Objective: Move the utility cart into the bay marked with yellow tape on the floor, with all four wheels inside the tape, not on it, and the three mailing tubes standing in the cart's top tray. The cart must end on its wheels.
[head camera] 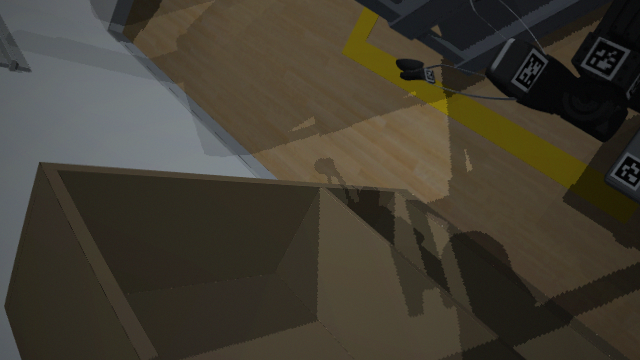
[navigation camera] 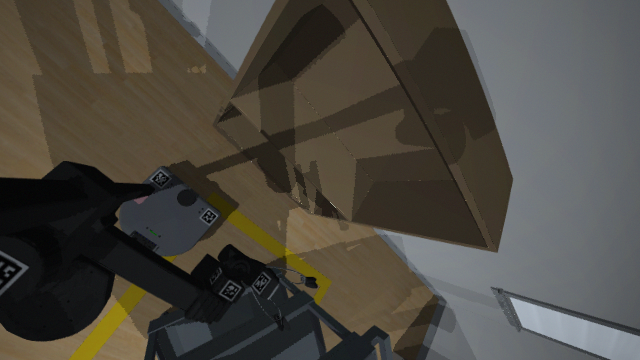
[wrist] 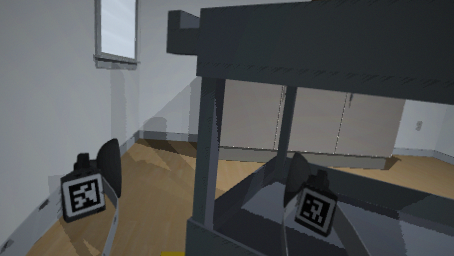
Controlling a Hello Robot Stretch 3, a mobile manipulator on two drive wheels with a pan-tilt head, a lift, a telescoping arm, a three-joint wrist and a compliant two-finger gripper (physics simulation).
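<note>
The dark grey utility cart (head camera: 400,22) (navigation camera: 332,321) (wrist: 320,45) stands upright. Its wheels are hidden. My gripper (navigation camera: 295,301) (wrist: 206,165) is open, with its fingers wide apart. In the wrist view a cart corner post shows between and beyond the fingers, below the upper tray; the right finger overlaps the view of the lower tray. In the head view one fingertip shows over the tape. The yellow tape (head camera: 480,125) (navigation camera: 265,237) (wrist: 172,254) runs past the cart, with one corner near it. The mailing tubes cannot be made out; a brown sliver shows above the upper tray in the wrist view.
A large open brown box-like unit (head camera: 102,260) (navigation camera: 485,165) stands by the wall, outside the tape. My grey base (navigation camera: 170,215) overlaps the tape in the navigation view. Pale cabinets (wrist: 250,115) stand beyond the cart. A window (navigation camera: 575,320) (wrist: 117,25) is in the wall.
</note>
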